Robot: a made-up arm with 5 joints.
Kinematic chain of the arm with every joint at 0, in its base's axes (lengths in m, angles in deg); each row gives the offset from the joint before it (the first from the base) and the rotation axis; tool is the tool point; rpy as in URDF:
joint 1: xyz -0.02 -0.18 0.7 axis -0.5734 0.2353 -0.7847
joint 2: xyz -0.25 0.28 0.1 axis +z
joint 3: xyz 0 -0.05 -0.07 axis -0.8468 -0.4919 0.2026
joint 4: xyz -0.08 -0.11 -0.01 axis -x
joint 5: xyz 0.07 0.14 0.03 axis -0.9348 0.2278 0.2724
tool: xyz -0.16 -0.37 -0.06 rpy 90 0 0
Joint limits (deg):
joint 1: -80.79..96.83
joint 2: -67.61..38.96
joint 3: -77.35..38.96
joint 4: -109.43..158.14
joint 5: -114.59..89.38
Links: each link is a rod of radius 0.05 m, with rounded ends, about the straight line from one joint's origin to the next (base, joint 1, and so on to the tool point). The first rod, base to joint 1, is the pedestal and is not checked.
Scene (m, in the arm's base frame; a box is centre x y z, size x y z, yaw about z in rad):
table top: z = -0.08
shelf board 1: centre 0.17 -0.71 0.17 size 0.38 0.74 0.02 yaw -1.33
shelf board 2: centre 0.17 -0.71 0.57 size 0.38 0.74 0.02 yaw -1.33
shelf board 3: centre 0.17 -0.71 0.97 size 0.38 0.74 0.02 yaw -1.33
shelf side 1: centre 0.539 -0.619 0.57 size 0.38 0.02 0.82 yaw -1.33
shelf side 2: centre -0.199 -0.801 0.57 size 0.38 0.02 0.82 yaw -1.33
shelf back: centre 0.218 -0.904 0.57 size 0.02 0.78 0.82 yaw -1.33
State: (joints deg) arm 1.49 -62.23 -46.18 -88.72 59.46
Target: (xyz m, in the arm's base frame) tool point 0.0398 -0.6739 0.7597
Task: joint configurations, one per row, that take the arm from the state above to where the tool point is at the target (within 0.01 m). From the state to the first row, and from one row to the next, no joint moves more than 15 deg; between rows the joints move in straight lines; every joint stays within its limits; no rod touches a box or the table.
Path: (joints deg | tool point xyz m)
1: -4.54 -48.23 -33.90 -85.41 58.00 | -0.6581 -0.0681 0.4332
2: -10.56 -34.22 -21.62 -82.10 56.54 | -0.5906 -0.2622 0.4722
3: -16.59 -20.22 -9.33 -78.79 55.07 | -0.4526 -0.4033 0.5175
4: -22.61 -6.21 2.95 -75.47 53.61 | -0.2844 -0.4710 0.5786
5: -28.64 7.79 15.23 -72.16 52.15 | -0.1297 -0.4687 0.6602
6: -34.66 21.79 27.51 -68.85 50.69 | -0.0227 -0.4197 0.7597
7: -46.20 15.74 26.83 -67.73 60.36 | -0.0147 -0.4847 0.7770
8: -57.73 9.69 26.15 -66.60 70.03 | -0.0028 -0.5510 0.7824
9: -69.26 3.64 25.47 -65.47 79.71 | 0.0150 -0.6153 0.7762
10: -80.79 -2.42 24.80 -64.35 89.38 | 0.0398 -0.6739 0.7597

